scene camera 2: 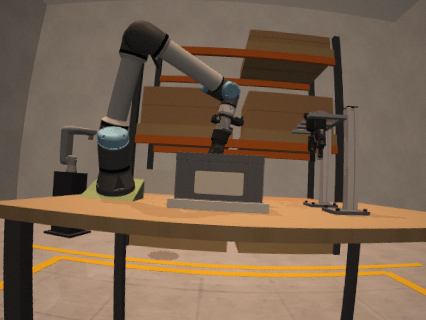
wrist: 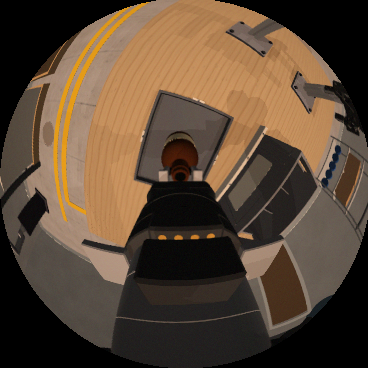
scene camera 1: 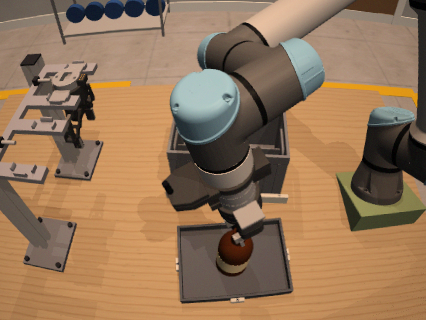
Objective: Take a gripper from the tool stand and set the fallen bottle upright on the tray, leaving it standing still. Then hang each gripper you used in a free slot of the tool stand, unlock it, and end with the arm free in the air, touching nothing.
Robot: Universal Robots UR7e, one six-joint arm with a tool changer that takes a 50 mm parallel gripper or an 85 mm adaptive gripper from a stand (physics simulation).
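Frame: origin at the arm's base, x ahead, y left, z up, level; millimetres.
Seen in the pictures: hand, its tool point: (scene camera 2: 222, 128); arm's base, origin of its link: (scene camera 2: 115, 188) (scene camera 1: 376, 189).
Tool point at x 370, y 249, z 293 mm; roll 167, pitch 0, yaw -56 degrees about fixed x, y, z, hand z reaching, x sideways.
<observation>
Pixels of each thing's middle, then the offset from my tool point to it. "spot": a spot on its surface instead.
- brown bottle, middle of its body: (wrist: 179, 156) (scene camera 1: 235, 248) dx -12, dy -10, dz -247 mm
- grey tray, a spot on its surface: (scene camera 1: 192, 287) (wrist: 170, 104) spot: dx +70, dy +71, dz -327 mm
- dark open-topped box, middle of its body: (scene camera 1: 229, 148) (wrist: 267, 194) (scene camera 2: 219, 182) dx +44, dy -278, dz -245 mm
The brown bottle (scene camera 1: 235, 252) (wrist: 180, 150) with a cream label is about upright, base down, over the middle of the grey tray (scene camera 1: 192, 287) (wrist: 160, 107). Whether its base rests on the tray is hard to tell. My gripper (scene camera 1: 239, 240) (wrist: 180, 175), the parallel one, comes down at a slant and is shut on the bottle's neck. One fingertip shows on each side of the neck in the wrist view. In scene camera 2 the fingertips and the bottle are hidden behind the box. The tool stand (scene camera 1: 37, 126) (scene camera 2: 351, 165) holds the black adaptive gripper (scene camera 2: 316, 140).
A dark open-topped box (scene camera 1: 277, 172) (scene camera 2: 185, 180) (wrist: 240, 200) stands just behind the tray, close to my arm's wrist. The tool stand's two posts and base plates (scene camera 1: 52, 245) (wrist: 245, 40) are left of the tray in scene camera 1. The arm's green base block (scene camera 1: 385, 217) is at the right.
</observation>
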